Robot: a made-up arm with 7 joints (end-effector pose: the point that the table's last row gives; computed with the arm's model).
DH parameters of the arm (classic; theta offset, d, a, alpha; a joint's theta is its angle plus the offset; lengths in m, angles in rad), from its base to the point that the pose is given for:
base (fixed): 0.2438 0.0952 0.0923 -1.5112
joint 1: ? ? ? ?
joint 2: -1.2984 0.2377 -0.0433 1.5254
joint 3: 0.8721 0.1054 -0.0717 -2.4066
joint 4: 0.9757 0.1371 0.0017 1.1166
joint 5: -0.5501 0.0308 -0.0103 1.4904
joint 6: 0 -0.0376 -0.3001 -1.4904
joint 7: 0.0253 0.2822 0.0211 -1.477
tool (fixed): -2.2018 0.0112 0 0
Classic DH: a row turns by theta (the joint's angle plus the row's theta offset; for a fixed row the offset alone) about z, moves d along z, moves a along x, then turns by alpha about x.
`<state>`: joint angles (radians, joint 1 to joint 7).
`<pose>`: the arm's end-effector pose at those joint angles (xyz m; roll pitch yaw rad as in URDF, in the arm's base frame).
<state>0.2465 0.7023 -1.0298 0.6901 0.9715 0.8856 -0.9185</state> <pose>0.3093 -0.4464 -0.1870 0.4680 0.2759 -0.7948</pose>
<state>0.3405 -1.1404 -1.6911 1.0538 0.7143 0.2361 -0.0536</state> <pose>0.0903 -0.2110 -0.2970 2.4845 1.1641 1.6114</pose>
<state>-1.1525 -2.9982 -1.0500 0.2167 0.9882 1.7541 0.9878</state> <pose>-0.0090 -0.3950 0.4374 -0.1588 -0.3367 3.0394</pose>
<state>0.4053 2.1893 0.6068 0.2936 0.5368 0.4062 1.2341</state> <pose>0.4474 -0.1677 -0.3473 -2.1476 0.0223 -0.8338</pose>
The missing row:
joint 1: -1.4281 0.0324 -0.0223 2.9322
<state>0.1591 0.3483 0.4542 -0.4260 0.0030 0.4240 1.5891</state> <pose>-0.4680 0.0129 -0.0219 1.6155 1.0156 -2.6127</pose>
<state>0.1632 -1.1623 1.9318 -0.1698 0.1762 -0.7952 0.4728</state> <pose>-0.0583 0.1536 0.4272 0.8063 -0.7594 2.9006</pose>
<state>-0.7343 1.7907 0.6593 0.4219 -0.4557 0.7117 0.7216</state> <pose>0.4642 0.1181 -0.2910 -2.1928 0.3316 0.0678</pose>
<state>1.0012 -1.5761 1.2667 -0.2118 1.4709 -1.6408 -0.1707</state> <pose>0.5464 -0.0234 0.1662 -2.0033 0.1785 -0.0528</pose>
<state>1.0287 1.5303 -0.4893 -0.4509 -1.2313 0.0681 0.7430</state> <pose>-0.0805 -0.5843 0.3378 -0.0261 -0.0439 -1.9252</pose>
